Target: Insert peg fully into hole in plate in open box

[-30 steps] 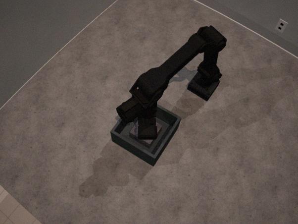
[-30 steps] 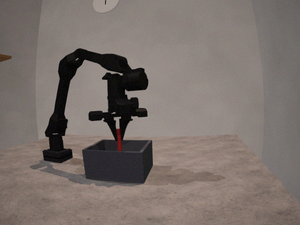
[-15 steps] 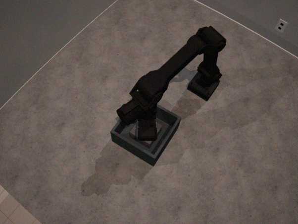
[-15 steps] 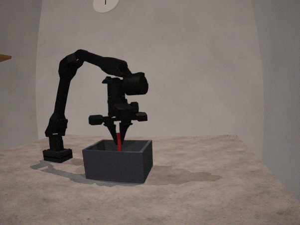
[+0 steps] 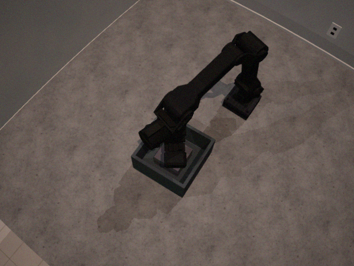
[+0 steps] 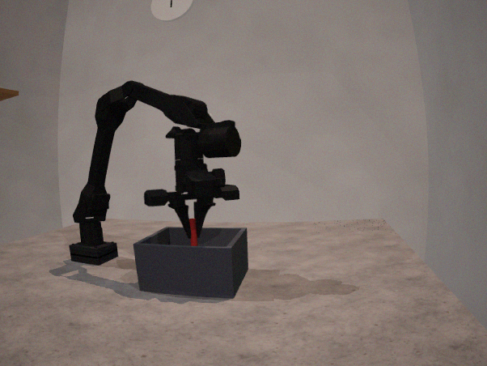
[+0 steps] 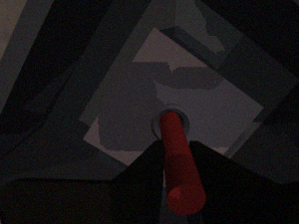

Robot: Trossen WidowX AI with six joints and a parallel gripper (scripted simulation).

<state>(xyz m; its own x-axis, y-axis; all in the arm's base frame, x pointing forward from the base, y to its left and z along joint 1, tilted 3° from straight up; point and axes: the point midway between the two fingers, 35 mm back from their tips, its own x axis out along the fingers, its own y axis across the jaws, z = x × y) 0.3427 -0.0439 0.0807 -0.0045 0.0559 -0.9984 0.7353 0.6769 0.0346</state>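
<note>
Right now my hand is 8 cm above the plate. Round my hand: dark grey box: 10 cm below; red peg: 4 cm below.
</note>
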